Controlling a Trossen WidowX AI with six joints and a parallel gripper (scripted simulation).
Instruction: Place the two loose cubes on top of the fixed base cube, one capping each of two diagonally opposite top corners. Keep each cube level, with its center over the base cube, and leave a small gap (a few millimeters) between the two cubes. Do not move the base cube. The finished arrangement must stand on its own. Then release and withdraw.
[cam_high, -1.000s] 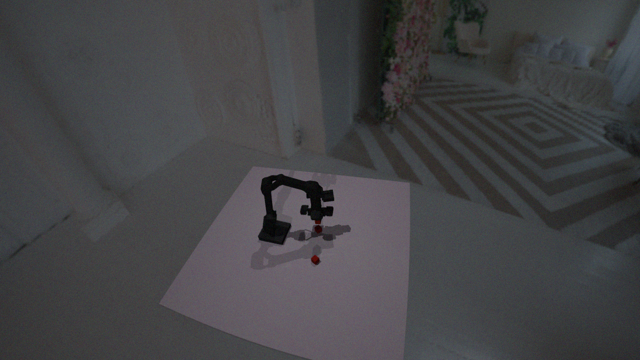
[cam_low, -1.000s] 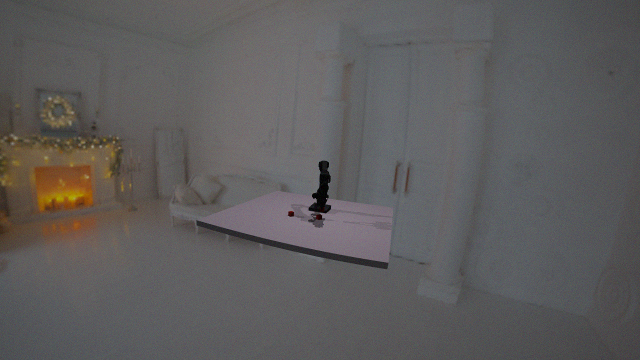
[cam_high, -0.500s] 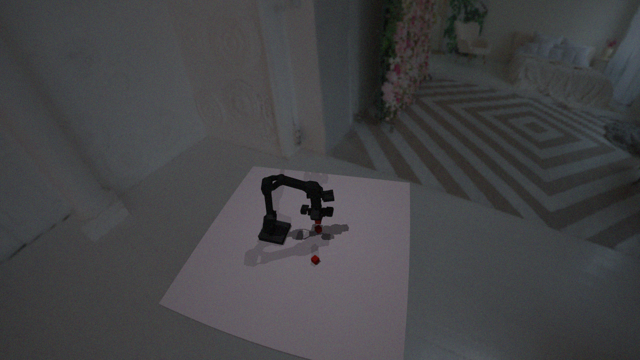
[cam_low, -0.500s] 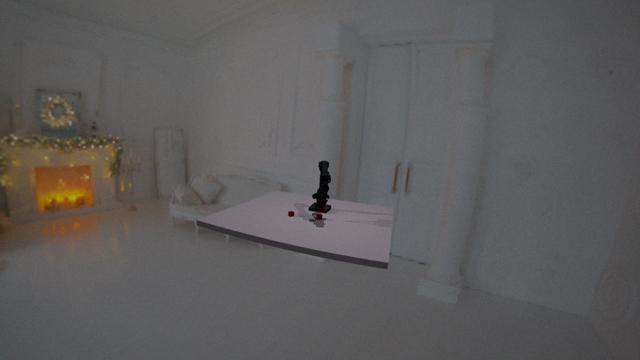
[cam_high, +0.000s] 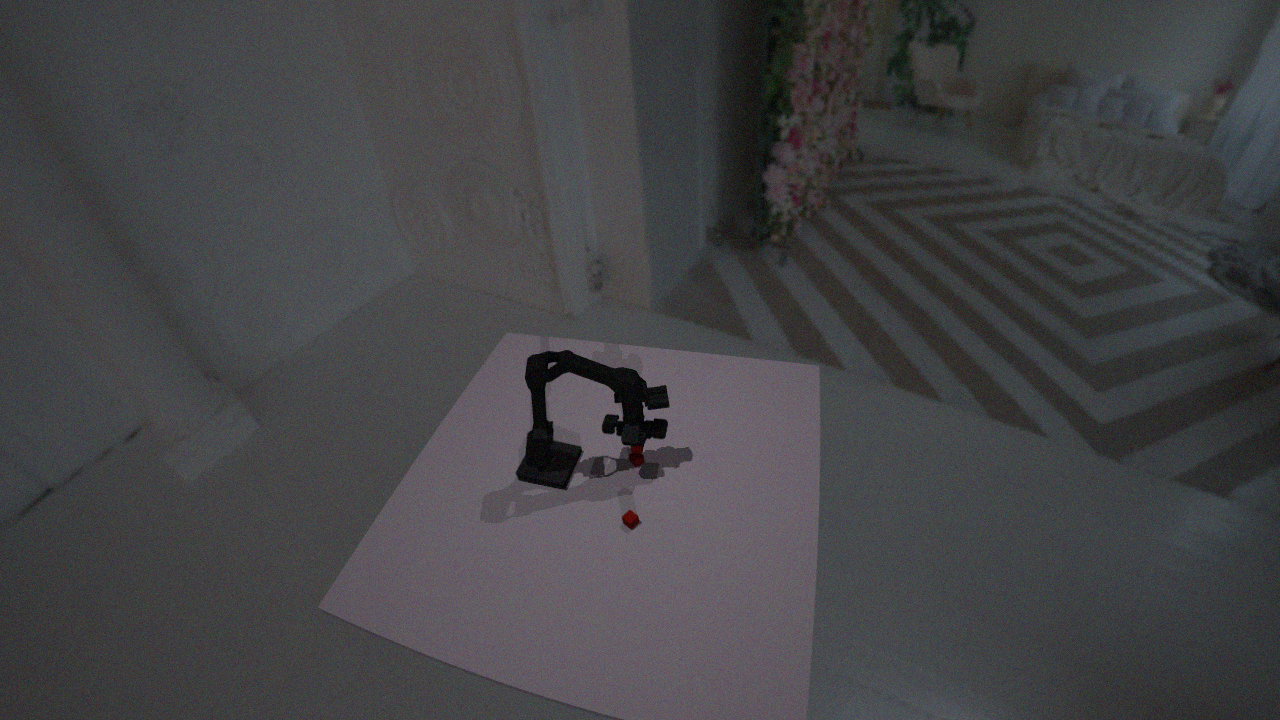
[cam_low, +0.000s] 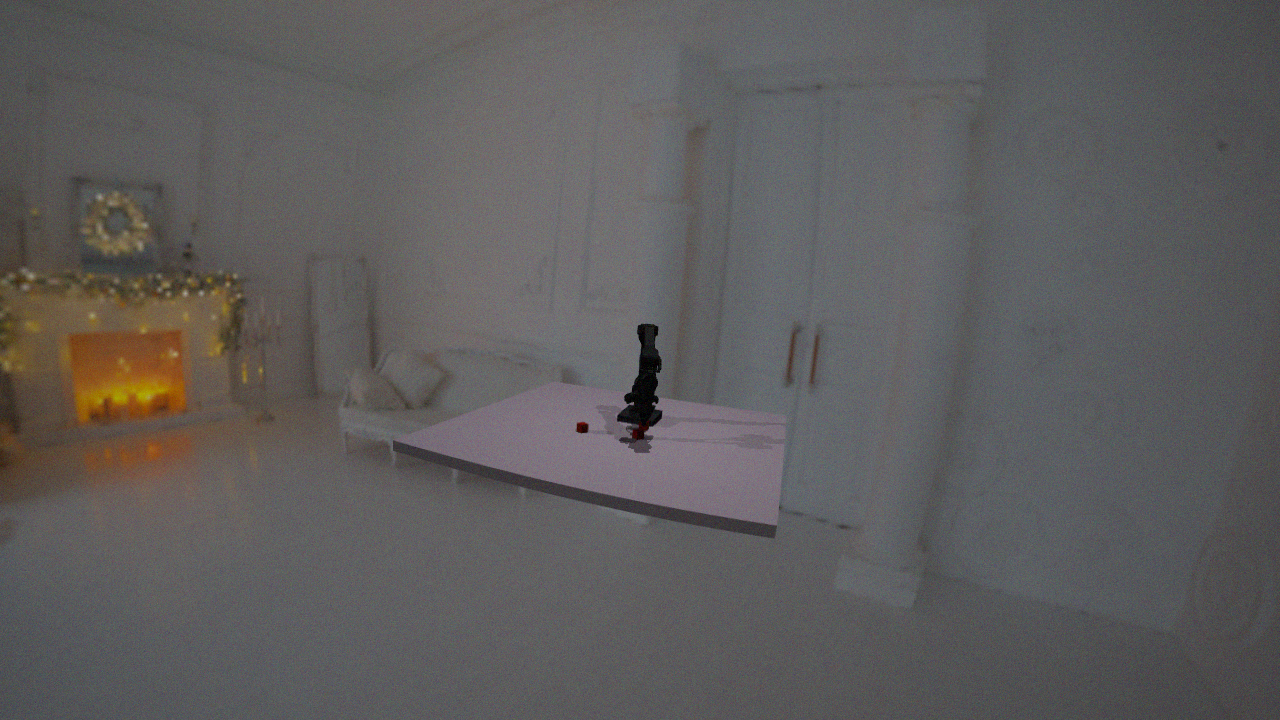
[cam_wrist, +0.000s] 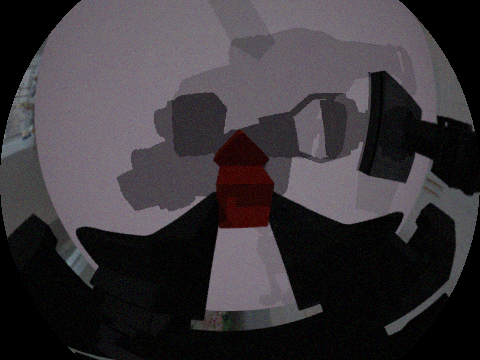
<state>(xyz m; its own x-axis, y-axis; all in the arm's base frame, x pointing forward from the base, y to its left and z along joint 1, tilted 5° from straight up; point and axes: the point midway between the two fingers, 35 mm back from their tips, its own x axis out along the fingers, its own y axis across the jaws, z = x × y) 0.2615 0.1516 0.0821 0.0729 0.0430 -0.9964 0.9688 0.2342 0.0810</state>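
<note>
Right now my gripper tip is 8 cm short of the red cube, 23 cm to the left of it and 4 cm above it.
</note>
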